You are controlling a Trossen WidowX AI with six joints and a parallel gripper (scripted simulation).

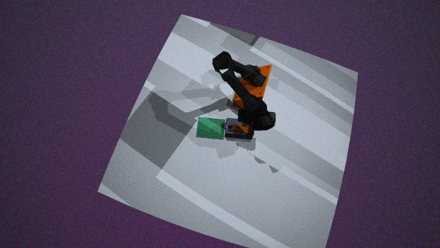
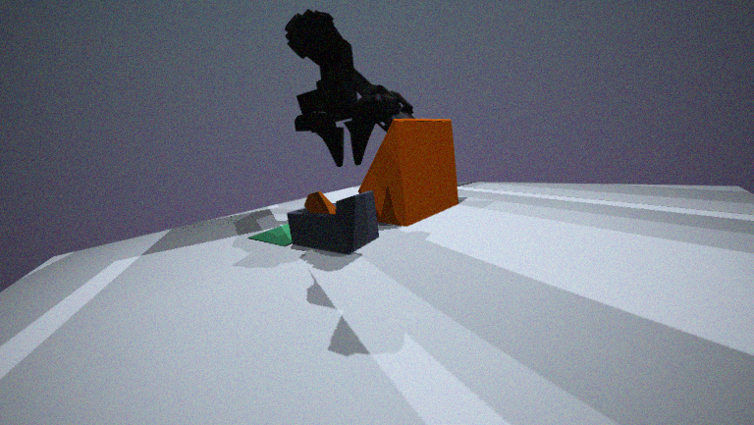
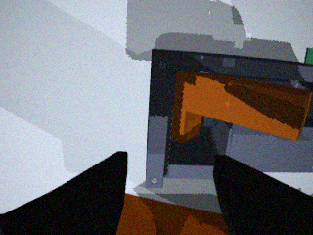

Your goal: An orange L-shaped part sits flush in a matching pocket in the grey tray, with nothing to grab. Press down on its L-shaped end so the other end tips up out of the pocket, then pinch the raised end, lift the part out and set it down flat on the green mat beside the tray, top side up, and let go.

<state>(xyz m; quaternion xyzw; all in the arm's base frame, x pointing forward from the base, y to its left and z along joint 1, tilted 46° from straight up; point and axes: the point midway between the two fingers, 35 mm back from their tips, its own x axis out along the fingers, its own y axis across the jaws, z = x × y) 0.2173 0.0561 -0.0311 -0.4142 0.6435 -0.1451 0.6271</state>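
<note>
The orange L-shaped part is 100 mm below my gripper tip, 40 mm to the right of it and 10 mm ahead of it. The rest, counted from my gripper tip: green mat: 210 mm to the right, 160 mm below, 70 mm ahead.
</note>
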